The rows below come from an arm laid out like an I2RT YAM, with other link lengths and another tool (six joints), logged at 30 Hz.
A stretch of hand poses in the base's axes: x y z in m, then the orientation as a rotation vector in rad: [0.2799, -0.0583, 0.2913, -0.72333, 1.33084, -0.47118]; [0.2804, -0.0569, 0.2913, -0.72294, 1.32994, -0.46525]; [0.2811, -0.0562, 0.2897, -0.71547, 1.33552, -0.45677]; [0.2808, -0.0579, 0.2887, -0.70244, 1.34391, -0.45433]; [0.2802, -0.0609, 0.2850, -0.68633, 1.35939, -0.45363]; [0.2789, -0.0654, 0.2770, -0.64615, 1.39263, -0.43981]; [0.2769, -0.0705, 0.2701, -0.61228, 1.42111, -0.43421]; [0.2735, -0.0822, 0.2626, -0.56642, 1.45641, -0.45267]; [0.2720, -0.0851, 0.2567, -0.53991, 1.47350, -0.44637]
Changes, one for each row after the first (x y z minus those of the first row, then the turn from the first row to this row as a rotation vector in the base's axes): [0.0005, 0.0014, 0.0000, 0.00371, 0.00026, 0.00409]; [0.0012, 0.0021, -0.0016, 0.01424, 0.00447, 0.00392]; [0.0009, 0.0004, -0.0026, 0.02527, 0.00817, -0.00406]; [0.0003, -0.0026, -0.0063, 0.03772, 0.01690, -0.01743]; [-0.0010, -0.0071, -0.0143, 0.07535, 0.03671, -0.04085]; [-0.0030, -0.0122, -0.0212, 0.10325, 0.05298, -0.06486]; [-0.0064, -0.0239, -0.0287, 0.12523, 0.06722, -0.11330]; [-0.0079, -0.0268, -0.0346, 0.14764, 0.07621, -0.12899]
